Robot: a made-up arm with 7 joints.
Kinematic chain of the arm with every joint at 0, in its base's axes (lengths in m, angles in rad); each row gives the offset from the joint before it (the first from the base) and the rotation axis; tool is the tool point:
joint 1: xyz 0 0 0.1 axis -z
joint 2: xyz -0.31 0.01 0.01 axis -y
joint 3: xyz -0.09 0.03 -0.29 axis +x
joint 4: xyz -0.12 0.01 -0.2 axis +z
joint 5: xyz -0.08 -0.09 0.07 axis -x
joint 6: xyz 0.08 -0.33 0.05 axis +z
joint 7: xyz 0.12 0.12 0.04 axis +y
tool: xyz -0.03 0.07 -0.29
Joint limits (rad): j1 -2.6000..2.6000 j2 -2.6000..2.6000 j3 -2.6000..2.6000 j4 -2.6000..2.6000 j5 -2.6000..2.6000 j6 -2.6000..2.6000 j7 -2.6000..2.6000
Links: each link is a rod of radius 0.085 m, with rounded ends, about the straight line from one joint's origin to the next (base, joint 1, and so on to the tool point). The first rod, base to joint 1, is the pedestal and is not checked.
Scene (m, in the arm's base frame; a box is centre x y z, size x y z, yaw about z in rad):
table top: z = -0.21
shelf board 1: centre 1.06 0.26 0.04 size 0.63 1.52 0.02 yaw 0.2
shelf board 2: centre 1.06 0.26 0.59 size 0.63 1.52 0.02 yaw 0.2
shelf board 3: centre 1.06 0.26 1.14 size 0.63 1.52 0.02 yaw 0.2
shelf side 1: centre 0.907 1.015 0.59 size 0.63 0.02 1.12 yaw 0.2
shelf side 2: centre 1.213 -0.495 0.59 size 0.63 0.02 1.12 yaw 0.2
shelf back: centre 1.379 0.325 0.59 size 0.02 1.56 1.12 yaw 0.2
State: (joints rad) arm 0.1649 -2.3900 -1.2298 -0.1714 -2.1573 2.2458 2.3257
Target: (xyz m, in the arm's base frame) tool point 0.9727 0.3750 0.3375
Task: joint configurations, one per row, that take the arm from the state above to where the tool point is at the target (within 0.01 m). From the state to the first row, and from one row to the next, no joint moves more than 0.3 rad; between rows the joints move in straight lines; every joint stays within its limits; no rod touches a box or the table.
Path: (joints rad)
1: 0.3699 -2.1383 -1.3709 -0.1118 -1.8834 2.2789 2.3347
2: 0.5748 -1.8866 -1.5121 -0.0522 -1.6094 2.3119 2.3438
3: 0.7798 -1.6349 -1.6532 0.0073 -1.3355 2.3450 2.3528
4: 0.9848 -1.3832 -1.7944 0.0669 -1.0615 2.3780 2.3619
5: 1.1898 -1.1315 -1.9355 0.1265 -0.7876 2.4111 2.3709
6: 1.3947 -0.8798 -2.0766 0.1861 -0.5137 2.4441 2.3800
7: 1.5997 -0.6281 -2.2178 0.2456 -0.2397 2.4772 2.3890
8: 1.8212 -0.6297 -2.3452 -0.0034 -0.2164 2.4382 2.4593
9: 2.0427 -0.6312 -2.4726 -0.2524 -0.1932 2.3993 2.5297
10: 2.2642 -0.6327 -2.6000 -0.5014 -0.1699 2.3603 2.6000

